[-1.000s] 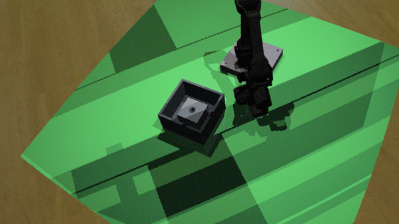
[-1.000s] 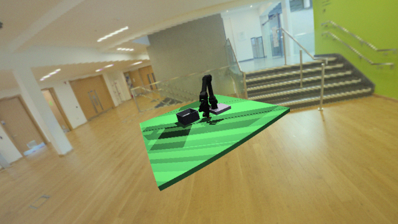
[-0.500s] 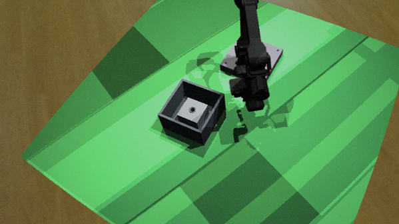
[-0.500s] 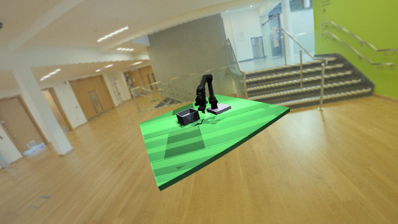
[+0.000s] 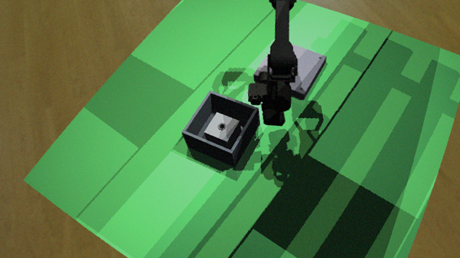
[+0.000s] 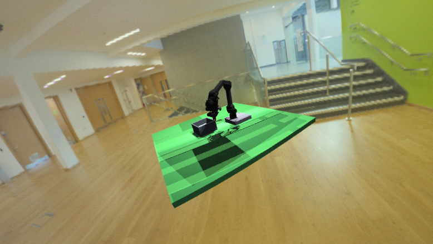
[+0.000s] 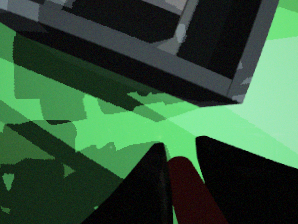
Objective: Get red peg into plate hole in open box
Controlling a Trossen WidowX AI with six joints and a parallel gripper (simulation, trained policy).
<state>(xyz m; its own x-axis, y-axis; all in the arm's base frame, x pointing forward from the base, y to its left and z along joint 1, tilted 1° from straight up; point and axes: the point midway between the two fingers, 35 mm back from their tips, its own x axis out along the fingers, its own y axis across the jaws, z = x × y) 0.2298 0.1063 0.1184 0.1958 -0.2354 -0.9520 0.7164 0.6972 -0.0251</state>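
My gripper tip is now 110 mm to the left of the grey plate, 90 mm short of it and 80 mm above it. Also, from my gripper tip: red peg (30 mm above, 10 mm to the left, 10 mm behind); dark box (110 mm to the right, 100 mm below, 90 mm ahead).
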